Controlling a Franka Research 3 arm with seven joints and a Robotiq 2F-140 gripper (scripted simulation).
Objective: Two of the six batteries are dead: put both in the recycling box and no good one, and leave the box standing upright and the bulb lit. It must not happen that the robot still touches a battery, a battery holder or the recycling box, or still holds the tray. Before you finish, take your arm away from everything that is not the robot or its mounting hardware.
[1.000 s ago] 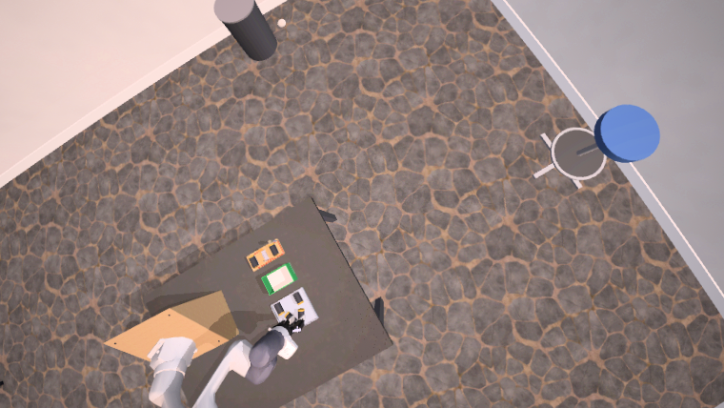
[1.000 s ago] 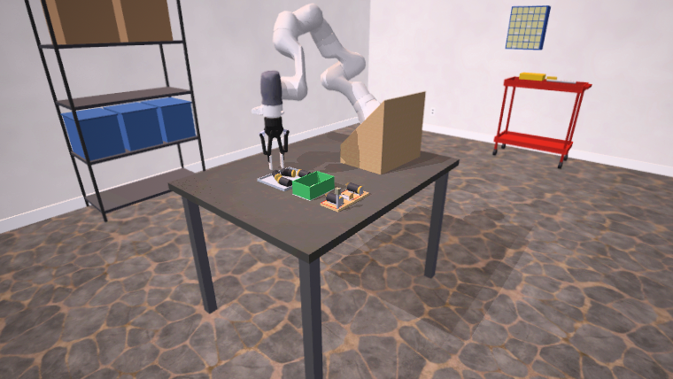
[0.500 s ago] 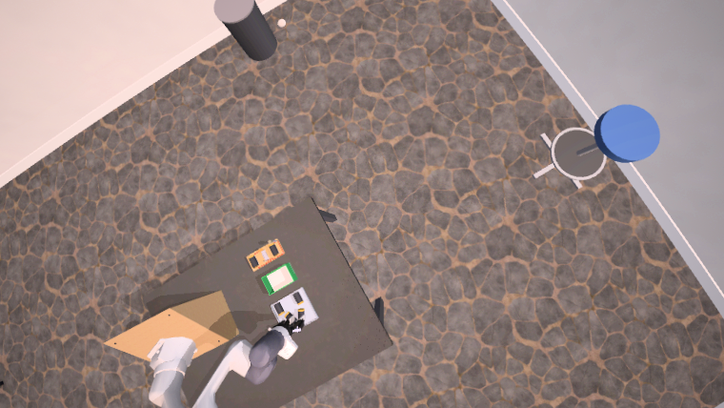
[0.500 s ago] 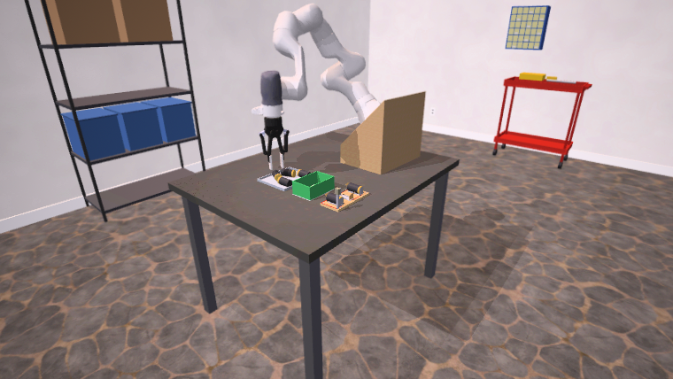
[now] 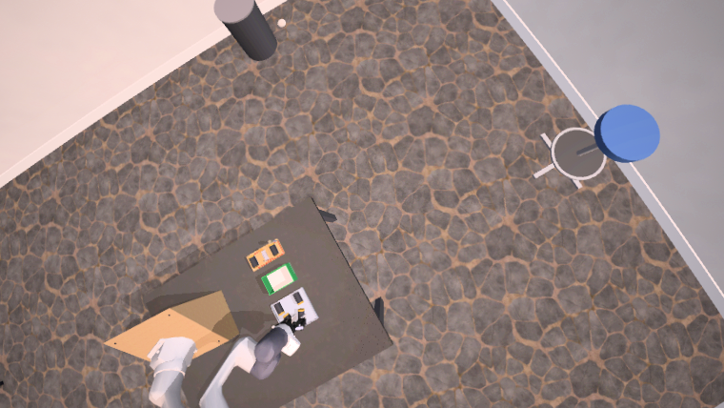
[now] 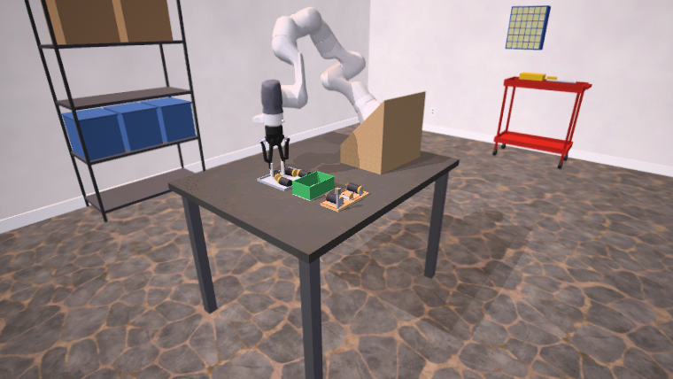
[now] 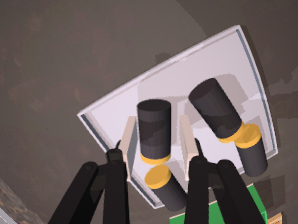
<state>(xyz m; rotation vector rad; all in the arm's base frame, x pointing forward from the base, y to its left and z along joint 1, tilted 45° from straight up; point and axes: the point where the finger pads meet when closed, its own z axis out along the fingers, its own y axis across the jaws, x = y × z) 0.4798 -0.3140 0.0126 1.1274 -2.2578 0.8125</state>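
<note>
Right now my hand is 50 mm above the white tray, 40 mm to the right of it and 20 mm past it. The rest, counted from my hand: green recycling box 220 mm to the left, 40 mm below, 20 mm ahead; bulb 400 mm to the left, 110 mm ahead, 30 mm above.
</note>
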